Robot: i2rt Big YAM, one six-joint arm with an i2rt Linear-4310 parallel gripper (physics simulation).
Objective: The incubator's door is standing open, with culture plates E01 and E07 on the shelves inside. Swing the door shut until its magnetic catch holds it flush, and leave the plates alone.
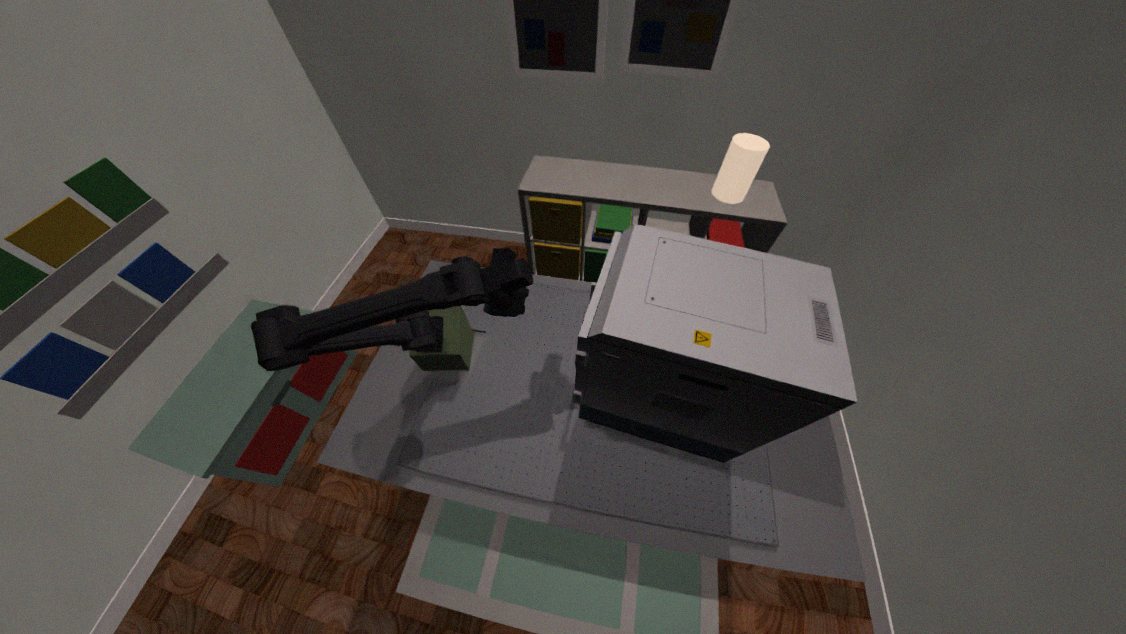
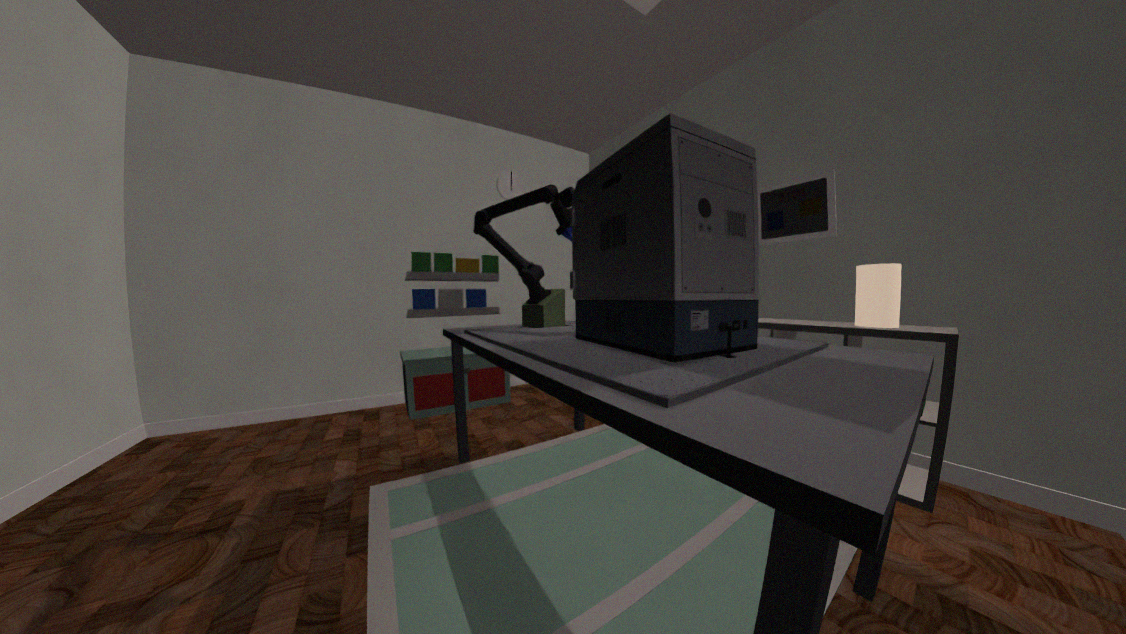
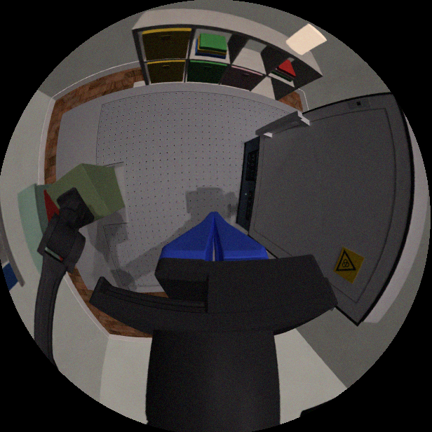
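Seen in the pictures: gripper, fingertip midpoint: [image 1: 522,311]; arm's base, origin of the base link: [image 1: 430,334] [image 2: 539,298].
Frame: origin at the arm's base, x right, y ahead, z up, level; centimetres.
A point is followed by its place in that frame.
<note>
The incubator [image 1: 709,307] {x 18.4, y 74.0, z 40.7 cm} [image 2: 715,252] {x 25.1, y 99.1, z 10.6 cm} is a large grey box on a dark blue base. Its door [image 1: 605,292] {x 13.0, y 54.3, z 38.5 cm} [image 3: 325,185] lies against the front face, parallel to it, with no gap that I can see; whether the magnetic catch holds does not show. A pale bar handle [image 3: 283,124] stands on the door near one edge. Plates E01 and E07 do not show; the door and housing hide the shelves. My gripper [image 2: 566,233] {x 6.7, y 34.7, z 22.9 cm} [image 3: 213,217] is shut and empty, its blue fingertips together. It hangs above the table in front of the door, apart from it.
The incubator stands on a perforated board [image 1: 504,425] {x 26.2, y 25.8, z -14.2 cm} [image 2: 630,383] {x 57.6, y 97.0, z -14.2 cm} [image 3: 165,135] on the table [image 2: 787,425] {x 56.9, y 119.9, z -15.5 cm}. The arm's green base block [image 1: 449,346] {x 3.5, y 6.7, z -2.1 cm} [image 2: 543,311] {x 5.8, y 10.3, z -6.5 cm} [image 3: 95,190] is opposite the door. A shelf unit [image 1: 630,178] with a lit lamp [image 1: 740,169] [image 2: 877,295] stands beyond the table.
</note>
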